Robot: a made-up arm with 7 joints.
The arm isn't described. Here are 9 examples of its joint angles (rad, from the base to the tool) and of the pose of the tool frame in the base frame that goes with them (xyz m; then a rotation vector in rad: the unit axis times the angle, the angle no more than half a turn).
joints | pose
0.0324 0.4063 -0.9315 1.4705 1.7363 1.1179 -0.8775 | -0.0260 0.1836 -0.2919 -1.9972 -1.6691 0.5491
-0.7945 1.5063 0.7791 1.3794 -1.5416 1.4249 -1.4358 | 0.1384 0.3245 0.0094 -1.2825 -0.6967 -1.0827
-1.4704 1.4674 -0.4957 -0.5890 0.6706 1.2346 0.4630 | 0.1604 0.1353 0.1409 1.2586 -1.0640 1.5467
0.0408 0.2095 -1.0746 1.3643 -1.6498 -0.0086 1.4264 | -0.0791 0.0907 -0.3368 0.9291 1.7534 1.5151
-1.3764 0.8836 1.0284 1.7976 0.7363 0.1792 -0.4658 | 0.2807 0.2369 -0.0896 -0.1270 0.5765 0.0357
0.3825 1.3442 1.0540 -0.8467 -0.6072 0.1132 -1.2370 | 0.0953 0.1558 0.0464 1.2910 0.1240 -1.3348
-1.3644 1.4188 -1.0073 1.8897 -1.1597 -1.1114 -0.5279 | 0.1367 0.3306 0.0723 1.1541 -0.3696 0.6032
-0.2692 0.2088 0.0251 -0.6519 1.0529 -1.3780 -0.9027 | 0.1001 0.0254 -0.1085 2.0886 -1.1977 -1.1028
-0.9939 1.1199 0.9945 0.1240 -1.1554 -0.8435 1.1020 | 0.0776 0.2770 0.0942 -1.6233 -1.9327 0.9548
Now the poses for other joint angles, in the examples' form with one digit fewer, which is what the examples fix.
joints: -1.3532 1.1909 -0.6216 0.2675 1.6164 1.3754 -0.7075
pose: 0.226 0.172 0.095 1.552 0.373 1.587
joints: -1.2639 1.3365 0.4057 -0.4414 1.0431 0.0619 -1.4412
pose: 0.102 0.146 0.166 1.949 0.143 0.611
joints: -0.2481 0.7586 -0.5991 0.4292 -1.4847 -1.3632 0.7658
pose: 0.141 0.188 -0.190 -0.602 -0.412 1.119
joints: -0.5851 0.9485 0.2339 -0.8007 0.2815 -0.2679 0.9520
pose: 0.136 0.102 0.021 0.405 -1.907 0.498
